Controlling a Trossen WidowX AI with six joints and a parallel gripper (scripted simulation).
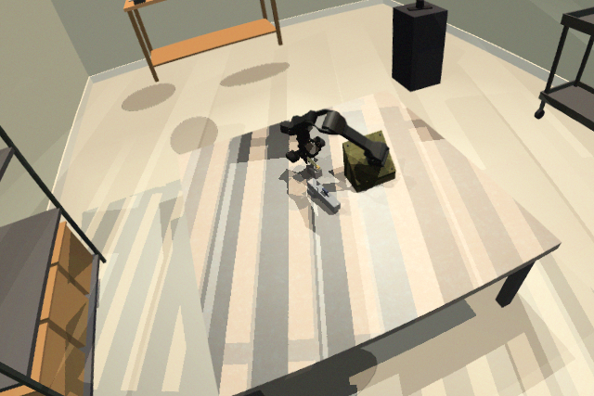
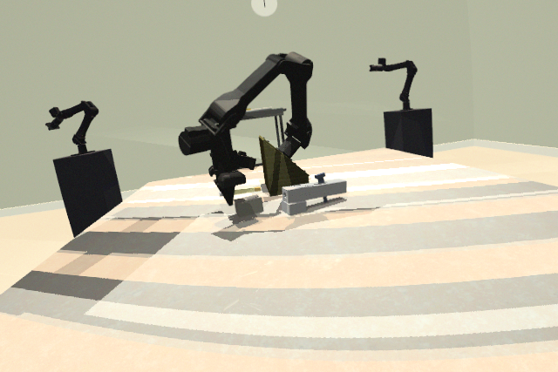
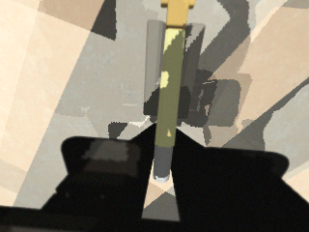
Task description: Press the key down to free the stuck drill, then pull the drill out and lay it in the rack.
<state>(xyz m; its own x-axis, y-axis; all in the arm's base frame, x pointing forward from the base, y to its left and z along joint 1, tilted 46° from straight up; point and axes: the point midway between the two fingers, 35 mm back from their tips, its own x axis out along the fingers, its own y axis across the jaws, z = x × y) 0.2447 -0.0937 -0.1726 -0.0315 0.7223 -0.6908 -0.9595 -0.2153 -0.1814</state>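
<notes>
Now: gripper tip 1 cm past the drill, 4 cm to the right of it and 3 cm below it. Round my gripper tip: grey housing block: 1 cm ahead, 23 cm to the left; then grey rack: 1 cm behind, 5 cm to the left, 1 cm below; then dark blue t-shaped piece: 1 cm ahead, 25 cm to the left, 2 cm above.
</notes>
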